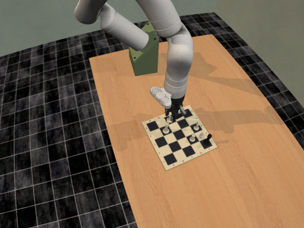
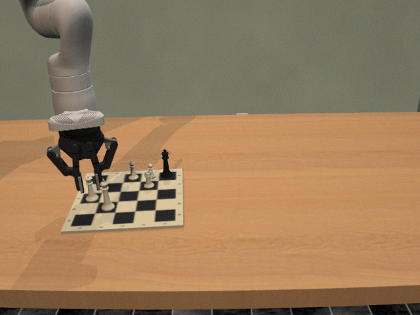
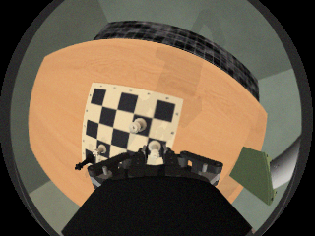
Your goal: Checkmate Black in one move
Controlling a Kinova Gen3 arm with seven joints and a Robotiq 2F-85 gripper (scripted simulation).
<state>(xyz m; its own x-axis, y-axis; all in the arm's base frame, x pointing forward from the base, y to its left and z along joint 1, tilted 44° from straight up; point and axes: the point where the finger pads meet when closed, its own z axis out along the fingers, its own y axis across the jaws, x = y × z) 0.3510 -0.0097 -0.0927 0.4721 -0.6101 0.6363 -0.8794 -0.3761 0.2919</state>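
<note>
The tall white piece lies 50 mm ahead of my hand, 30 mm to the right of it and 10 mm below it. From my hand the other things lie so: white pawn 100 mm to the left, 90 mm ahead, 30 mm below; chessboard 70 mm ahead, 40 mm below, 20 mm to the left; white chess piece 10 mm below.
</note>
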